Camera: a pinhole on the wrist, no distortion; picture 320 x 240 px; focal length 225.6 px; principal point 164.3 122.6 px. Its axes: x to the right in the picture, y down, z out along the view. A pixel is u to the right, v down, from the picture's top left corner.
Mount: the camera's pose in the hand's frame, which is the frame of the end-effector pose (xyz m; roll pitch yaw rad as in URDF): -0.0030 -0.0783 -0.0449 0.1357 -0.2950 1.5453
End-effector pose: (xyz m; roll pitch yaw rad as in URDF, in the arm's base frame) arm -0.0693 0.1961 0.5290 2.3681 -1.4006 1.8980
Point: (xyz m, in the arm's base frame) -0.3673 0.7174 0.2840
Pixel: 27.0 211.6
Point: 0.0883 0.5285 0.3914
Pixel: 274.2 207.8
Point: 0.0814 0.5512 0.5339
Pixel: 271.7 121.6
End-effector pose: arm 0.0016 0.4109 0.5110 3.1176 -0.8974 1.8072
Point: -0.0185 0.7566 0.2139
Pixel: 303.9 163.9
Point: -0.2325 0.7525 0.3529
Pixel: 192.0 92.4
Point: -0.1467 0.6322 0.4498
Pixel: 215.7 63.3
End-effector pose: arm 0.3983 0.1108 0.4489 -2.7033 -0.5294 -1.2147
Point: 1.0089 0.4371 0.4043
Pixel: outside the picture
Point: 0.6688 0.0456 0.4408
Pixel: 143.8 31.7
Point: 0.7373 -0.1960 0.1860
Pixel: 265.0 55.0
